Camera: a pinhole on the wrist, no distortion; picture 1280 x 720 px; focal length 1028.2 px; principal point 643.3 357.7 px. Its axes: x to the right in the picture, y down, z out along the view. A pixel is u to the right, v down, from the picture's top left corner.
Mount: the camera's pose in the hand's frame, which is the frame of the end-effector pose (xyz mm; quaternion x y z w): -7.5 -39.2 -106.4 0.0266 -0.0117 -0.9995 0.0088
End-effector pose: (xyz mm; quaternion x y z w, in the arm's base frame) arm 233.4 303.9 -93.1 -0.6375 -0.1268 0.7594 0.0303
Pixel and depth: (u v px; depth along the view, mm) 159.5 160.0 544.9
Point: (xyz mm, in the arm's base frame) -235.2 200.2 -251.6
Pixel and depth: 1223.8 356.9 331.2
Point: 59.5 260.5 151.7
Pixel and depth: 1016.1 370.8 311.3
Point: 60.7 281.7 77.8
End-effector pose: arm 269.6 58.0 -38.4 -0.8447 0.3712 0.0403 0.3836
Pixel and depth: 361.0 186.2 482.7
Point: 386.5 234.2 -374.1
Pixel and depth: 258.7 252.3 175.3
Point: 330.5 84.7 -95.9
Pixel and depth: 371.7 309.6 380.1
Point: 389.0 208.1 -252.4
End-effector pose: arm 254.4 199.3 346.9 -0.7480 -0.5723 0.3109 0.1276
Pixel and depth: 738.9 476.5 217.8
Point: 134.5 163.3 306.4
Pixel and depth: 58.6 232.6 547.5
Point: 53.1 365.4 -117.4
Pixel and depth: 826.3 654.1 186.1
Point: 129.4 167.7 350.4
